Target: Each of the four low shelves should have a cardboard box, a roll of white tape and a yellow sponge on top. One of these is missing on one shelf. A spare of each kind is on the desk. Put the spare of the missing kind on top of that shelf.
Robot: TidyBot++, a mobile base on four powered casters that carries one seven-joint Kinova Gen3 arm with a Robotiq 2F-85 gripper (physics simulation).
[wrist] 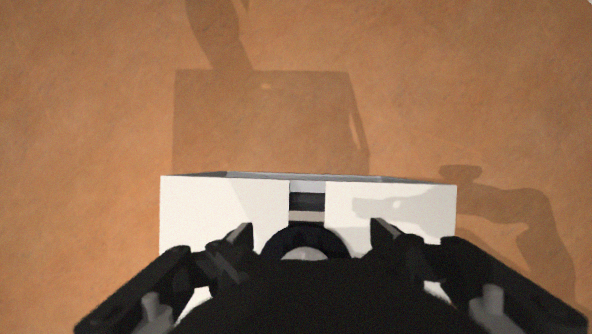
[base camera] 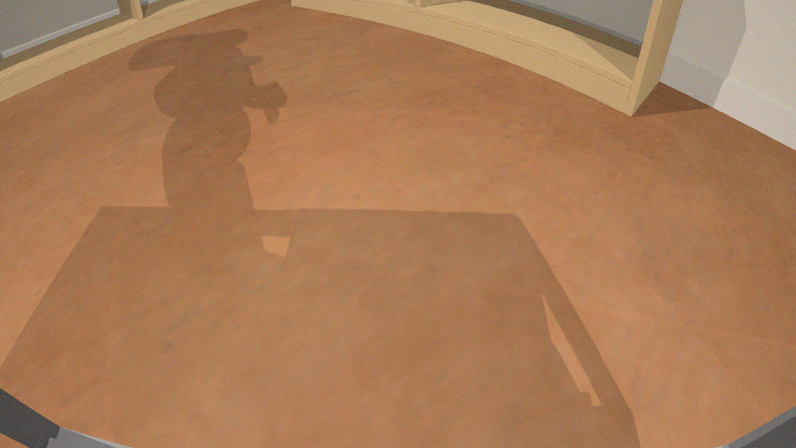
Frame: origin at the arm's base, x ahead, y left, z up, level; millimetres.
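Seen in the pictures: gripper, fingertip midpoint: (wrist: 311, 233).
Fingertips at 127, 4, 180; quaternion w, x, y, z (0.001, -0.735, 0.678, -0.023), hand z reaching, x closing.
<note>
A point is followed by its place in that frame, as x, y, z.
My gripper (wrist: 311, 233) @(127, 4, 180) is open and empty, its two black fingers spread wide above the white top of my own base in the wrist view. In the base camera view, the bottom parts of two light wooden shelves show: one shelf (base camera: 601, 91) @(883, -424, -371) runs from the top middle to the right, another shelf (base camera: 66, 61) @(1225, 1168, -360) is at the top left. Their tops are out of view. No cardboard box, tape roll, sponge or desk shows in either view.
A pale wall (base camera: 765, 61) @(939, -931, -220) with a skirting board stands at the right, beyond the right shelf's end post. The brown floor (base camera: 445, 155) @(625, -62, -397) lies between my base and the shelves, with the shadows of my arm and base on it.
</note>
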